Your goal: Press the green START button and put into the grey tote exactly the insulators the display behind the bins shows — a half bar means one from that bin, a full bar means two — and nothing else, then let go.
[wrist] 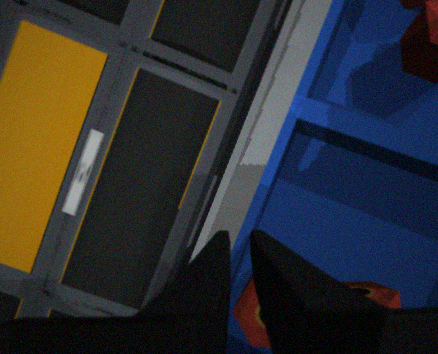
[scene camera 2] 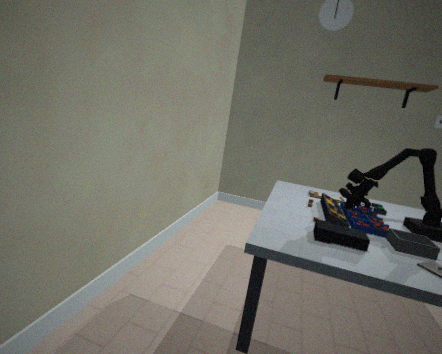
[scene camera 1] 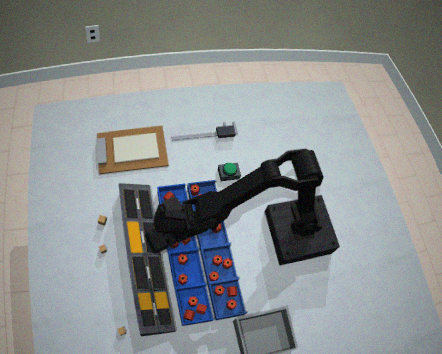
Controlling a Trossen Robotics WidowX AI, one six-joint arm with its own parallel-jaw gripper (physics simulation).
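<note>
My gripper (wrist: 239, 241) (scene camera 1: 156, 242) (scene camera 2: 353, 204) is down in the second compartment of the left row of the blue bins (scene camera 1: 209, 239) (wrist: 323, 218), next to the display. Its fingers stand nearly together on a red insulator (wrist: 247, 312), which shows between them low in the wrist view. More red insulators (scene camera 1: 182, 259) lie in the other compartments. The display (scene camera 1: 122, 211) (wrist: 126, 175) shows one yellow half bar (scene camera 1: 134, 237) in its second row and a full bar (scene camera 1: 153, 300) in its fourth. The green START button (scene camera 1: 230, 169) stands behind the bins. The grey tote (scene camera 1: 238, 333) is at the front and holds nothing.
A brown board with a white sheet (scene camera 1: 132, 149) and a grey caliper-like tool (scene camera 1: 205, 134) lie at the back. Small wooden cubes (scene camera 1: 101, 220) (scene camera 1: 102, 248) (scene camera 1: 121, 330) lie left of the display. The arm's base (scene camera 1: 300, 228) stands right of the bins.
</note>
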